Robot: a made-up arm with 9 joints.
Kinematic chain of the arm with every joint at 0, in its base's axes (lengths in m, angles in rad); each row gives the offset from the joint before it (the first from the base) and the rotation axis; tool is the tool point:
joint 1: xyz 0 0 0.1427 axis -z
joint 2: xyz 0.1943 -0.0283 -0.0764 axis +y
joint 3: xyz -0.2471 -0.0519 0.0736 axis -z
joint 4: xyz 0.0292 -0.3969 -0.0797 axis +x
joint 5: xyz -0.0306 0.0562 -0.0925 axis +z
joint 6: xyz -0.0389 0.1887 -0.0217 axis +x
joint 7: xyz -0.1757 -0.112 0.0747 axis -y
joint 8: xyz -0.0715 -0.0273 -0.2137 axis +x
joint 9: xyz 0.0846 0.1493 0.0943 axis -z
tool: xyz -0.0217 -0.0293 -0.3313
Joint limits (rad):
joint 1: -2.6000..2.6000
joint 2: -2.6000..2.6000
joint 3: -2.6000..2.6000
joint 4: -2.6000..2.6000
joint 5: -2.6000..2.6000
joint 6: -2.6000..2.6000
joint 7: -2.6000..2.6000
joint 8: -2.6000..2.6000
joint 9: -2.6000..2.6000
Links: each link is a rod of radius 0.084 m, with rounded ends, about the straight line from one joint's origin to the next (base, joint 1, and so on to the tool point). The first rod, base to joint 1, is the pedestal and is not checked.
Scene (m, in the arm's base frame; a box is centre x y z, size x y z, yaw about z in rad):
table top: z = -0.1
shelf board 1: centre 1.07 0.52 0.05 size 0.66 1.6 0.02 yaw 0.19
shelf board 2: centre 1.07 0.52 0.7 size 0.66 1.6 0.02 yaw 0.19
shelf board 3: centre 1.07 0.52 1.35 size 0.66 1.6 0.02 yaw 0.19
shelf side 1: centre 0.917 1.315 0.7 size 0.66 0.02 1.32 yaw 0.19
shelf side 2: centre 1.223 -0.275 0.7 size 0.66 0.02 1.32 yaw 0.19
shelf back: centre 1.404 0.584 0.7 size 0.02 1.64 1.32 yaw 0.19
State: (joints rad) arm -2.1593 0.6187 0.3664 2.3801 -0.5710 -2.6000 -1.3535 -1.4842 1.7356
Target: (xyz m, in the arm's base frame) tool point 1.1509 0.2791 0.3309
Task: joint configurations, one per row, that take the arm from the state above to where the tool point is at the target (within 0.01 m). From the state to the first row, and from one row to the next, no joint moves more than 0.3 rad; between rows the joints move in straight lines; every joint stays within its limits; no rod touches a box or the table.
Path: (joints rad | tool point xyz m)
1: -2.2299 0.8721 0.4028 2.4168 -0.4894 -2.3857 -1.3174 -1.5975 1.7202 | 0.8120 0.4676 1.0224
2: -2.3006 1.1255 0.4393 2.4534 -0.4079 -2.1714 -1.2813 -1.7108 1.7049 | 0.6674 0.5573 1.0765
3: -2.3712 1.3790 0.4757 2.4900 -0.3263 -1.9571 -1.2452 -1.8241 1.6895 | 0.4757 0.6250 1.1161
4: -2.4419 1.6324 0.5122 2.5267 -0.2448 -1.7428 -1.2091 -1.9373 1.6742 | 0.2449 0.6683 1.1241
5: -2.5125 1.8858 0.5486 2.5634 -0.1632 -1.5285 -1.1729 -2.0506 1.6588 | -0.0073 0.6823 1.0843
6: -2.5831 2.1392 0.5851 2.6000 -0.0817 -1.3142 -1.1368 -2.1639 1.6435 | -0.2561 0.6628 0.9886
7: -2.5865 1.8564 0.4774 2.6000 -0.0829 -1.3661 -0.9527 -1.9366 1.6778 | -0.0065 0.5216 1.0300
8: -2.5899 1.5736 0.3698 2.6000 -0.0841 -1.4180 -0.7685 -1.7094 1.7121 | 0.2315 0.3799 0.9628
9: -2.5933 1.2908 0.2621 2.6000 -0.0853 -1.4699 -0.5843 -1.4821 1.7464 | 0.4214 0.2618 0.7997
10: -2.5966 1.0079 0.1545 2.6000 -0.0865 -1.5219 -0.4002 -1.2548 1.7807 | 0.5331 0.1866 0.5731
11: -2.6000 0.7251 0.0468 2.6000 -0.0877 -1.5738 -0.2160 -1.0275 1.8150 | 0.5512 0.1638 0.3309
12: -2.4813 0.5573 0.0836 2.6000 -0.2252 -1.8312 -0.4701 -1.1864 1.7938 | 0.8124 0.1925 0.3058
13: -2.3626 0.3895 0.1204 2.6000 -0.3628 -2.0887 -0.7243 -1.3453 1.7726 | 1.0169 0.2416 0.2984
14: -2.2439 0.2217 0.1572 2.6000 -0.5003 -2.3461 -0.9784 -1.5042 1.7513 | 1.1509 0.2791 0.3309

